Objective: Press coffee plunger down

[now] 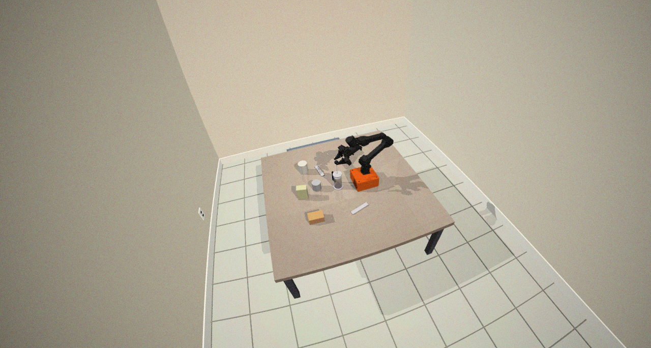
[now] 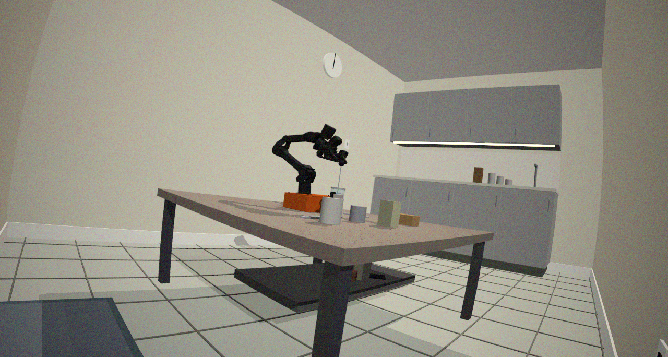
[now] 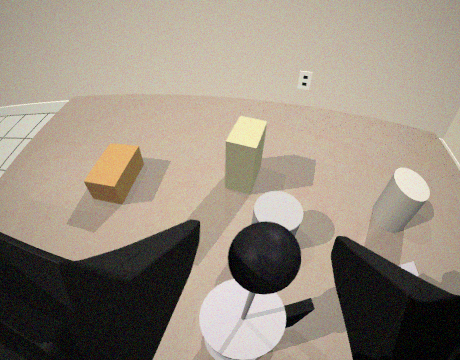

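My gripper tip is 1 cm to the left of the coffee press and 13 cm above it. Round my gripper tip: orange block: 25 cm ahead, 26 cm to the left, 24 cm below; then white cylinder: 22 cm ahead, 29 cm to the right, 22 cm below; then low grey cylinder: 16 cm ahead, 4 cm to the right, 23 cm below.
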